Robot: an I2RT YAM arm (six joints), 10 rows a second.
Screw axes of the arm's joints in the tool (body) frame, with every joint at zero. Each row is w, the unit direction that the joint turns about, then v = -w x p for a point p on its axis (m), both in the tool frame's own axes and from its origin. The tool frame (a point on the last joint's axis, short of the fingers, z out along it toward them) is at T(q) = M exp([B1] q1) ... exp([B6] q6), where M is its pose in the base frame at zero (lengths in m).
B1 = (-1, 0, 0, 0.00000, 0.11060, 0.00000)
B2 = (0, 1, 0, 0.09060, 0.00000, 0.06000)
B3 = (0, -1, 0, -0.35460, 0.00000, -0.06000)
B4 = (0, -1, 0, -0.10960, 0.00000, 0.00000)
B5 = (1, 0, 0, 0.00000, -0.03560, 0.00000)
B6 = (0, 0, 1, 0.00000, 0.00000, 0.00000)
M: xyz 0.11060 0.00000 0.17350 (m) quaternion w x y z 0.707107 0 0.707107 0
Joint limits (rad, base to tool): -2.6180..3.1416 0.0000..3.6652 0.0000..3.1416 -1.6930..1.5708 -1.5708..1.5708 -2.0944..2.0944
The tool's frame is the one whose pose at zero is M.
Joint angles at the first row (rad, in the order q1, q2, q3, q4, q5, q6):
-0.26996 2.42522 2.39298 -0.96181 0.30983 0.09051
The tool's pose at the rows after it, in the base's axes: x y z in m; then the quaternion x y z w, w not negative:
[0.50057, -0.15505, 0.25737, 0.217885, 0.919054, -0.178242, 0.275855]
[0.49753, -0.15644, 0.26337, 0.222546, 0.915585, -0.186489, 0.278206]
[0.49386, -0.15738, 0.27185, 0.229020, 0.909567, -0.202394, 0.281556]
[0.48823, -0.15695, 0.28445, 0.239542, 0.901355, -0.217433, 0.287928]
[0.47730, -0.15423, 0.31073, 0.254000, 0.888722, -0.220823, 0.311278]
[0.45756, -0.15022, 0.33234, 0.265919, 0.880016, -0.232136, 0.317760]
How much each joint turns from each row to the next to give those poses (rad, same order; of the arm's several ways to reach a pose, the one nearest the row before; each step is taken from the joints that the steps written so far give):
-0.00921 -0.00913 0.01378 0.00000 0.00766 -0.00302
-0.00307 -0.01384 -0.00304 -0.00302 0.01684 0.00147
-0.00154 -0.01689 -0.00005 -0.00456 0.03373 0.00153
0.00000 -0.02745 -0.00292 -0.00776 0.03535 0.01071
0.00000 -0.05813 -0.00621 -0.00455 0.01368 0.02143
-0.00153 -0.09494 -0.07624 -0.00312 0.02912 0.01384

